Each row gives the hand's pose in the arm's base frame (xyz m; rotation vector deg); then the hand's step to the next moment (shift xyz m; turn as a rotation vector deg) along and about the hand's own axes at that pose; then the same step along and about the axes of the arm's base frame.
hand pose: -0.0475 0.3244 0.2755 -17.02 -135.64 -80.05
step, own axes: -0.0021 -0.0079 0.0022 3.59 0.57 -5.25
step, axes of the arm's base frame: -0.0014 -0.0019 -0.0081 -1.95 -4.34 4.26
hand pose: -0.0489 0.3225 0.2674 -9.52 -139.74 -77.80
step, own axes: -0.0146 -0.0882 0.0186 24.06 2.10 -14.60
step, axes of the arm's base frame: -0.0142 -0.0306 -0.0848 -18.43 -12.70 17.19
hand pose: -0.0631 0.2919 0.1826 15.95 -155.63 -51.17
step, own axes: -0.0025 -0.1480 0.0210 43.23 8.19 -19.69
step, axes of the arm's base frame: 0.0103 -0.1049 -0.1060 -35.57 -15.72 28.48
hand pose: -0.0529 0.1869 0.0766 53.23 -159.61 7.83
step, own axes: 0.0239 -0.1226 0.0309 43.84 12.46 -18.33
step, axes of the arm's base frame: 0.0502 -0.1164 -0.0220 -38.84 -12.88 27.19
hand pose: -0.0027 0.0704 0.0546 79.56 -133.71 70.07
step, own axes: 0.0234 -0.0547 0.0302 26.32 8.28 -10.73
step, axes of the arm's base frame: 0.0380 -0.0498 0.0230 -23.88 -7.74 15.69
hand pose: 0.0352 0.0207 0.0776 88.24 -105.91 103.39
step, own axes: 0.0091 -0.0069 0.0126 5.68 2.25 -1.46
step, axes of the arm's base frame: 0.0073 -0.0134 0.0075 -5.03 -2.47 2.84
